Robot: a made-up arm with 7 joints.
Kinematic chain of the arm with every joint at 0, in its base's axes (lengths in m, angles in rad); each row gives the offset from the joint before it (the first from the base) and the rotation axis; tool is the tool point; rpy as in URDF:
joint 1: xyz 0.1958 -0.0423 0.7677 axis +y
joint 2: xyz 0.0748 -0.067 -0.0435 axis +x
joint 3: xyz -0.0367 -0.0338 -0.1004 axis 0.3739 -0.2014 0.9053
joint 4: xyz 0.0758 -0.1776 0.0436 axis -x
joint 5: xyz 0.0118 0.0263 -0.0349 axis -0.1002 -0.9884 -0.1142
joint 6: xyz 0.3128 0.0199 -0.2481 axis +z
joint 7: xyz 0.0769 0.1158 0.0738 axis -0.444 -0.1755 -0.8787
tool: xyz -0.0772 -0.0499 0.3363 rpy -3.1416 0 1.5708
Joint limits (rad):
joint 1: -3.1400..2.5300
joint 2: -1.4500..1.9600
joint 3: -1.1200..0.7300
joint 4: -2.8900..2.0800
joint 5: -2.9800..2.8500
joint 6: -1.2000..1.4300
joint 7: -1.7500..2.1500
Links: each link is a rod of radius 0.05 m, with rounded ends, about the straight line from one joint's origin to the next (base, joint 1, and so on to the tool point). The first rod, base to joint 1, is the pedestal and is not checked.
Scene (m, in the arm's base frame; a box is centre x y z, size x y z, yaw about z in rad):
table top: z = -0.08
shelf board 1: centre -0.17 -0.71 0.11 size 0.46 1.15 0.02 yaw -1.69
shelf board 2: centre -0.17 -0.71 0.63 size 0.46 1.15 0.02 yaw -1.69
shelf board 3: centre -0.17 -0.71 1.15 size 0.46 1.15 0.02 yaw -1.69
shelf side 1: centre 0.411 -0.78 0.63 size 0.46 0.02 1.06 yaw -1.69
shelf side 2: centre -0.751 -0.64 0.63 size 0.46 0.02 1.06 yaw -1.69
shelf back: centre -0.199 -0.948 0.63 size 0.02 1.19 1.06 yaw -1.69
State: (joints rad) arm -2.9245 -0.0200 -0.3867 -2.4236 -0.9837 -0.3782 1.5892
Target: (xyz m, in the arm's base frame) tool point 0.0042 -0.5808 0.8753
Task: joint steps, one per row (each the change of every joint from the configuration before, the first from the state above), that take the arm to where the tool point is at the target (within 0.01 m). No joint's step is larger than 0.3 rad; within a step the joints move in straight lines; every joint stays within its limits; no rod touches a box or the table.
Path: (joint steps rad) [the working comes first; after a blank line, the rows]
Joints at the target: -2.6046 0.5294 -0.3853 -2.2607 -0.9938 0.4590 1.0036
Straight joint move there: touches shelf board 2.

1: 0.2530 -0.0544 -0.0416 0.2145 -0.0359 0.1125 0.0000
2: 0.2531 -0.0544 -0.0416 0.2146 -0.0359 0.1124 0.0000
3: 0.2530 -0.0544 -0.0416 0.2145 -0.0359 0.1125 0.0001
4: 0.2531 -0.0544 -0.0416 0.2146 -0.0360 0.1125 0.0000
5: 0.2530 -0.0544 -0.0416 0.2145 -0.0359 0.1124 0.0000
6: -0.2363 0.2053 0.0523 -0.2275 0.0424 0.0687 -0.1464
7: -0.2364 0.2054 0.0524 -0.2274 0.0423 0.0688 -0.1465
8: -0.2363 0.2053 0.0523 -0.2275 0.0424 0.0687 -0.1464
9: -0.2363 0.2054 0.0524 -0.2274 0.0424 0.0687 -0.1464

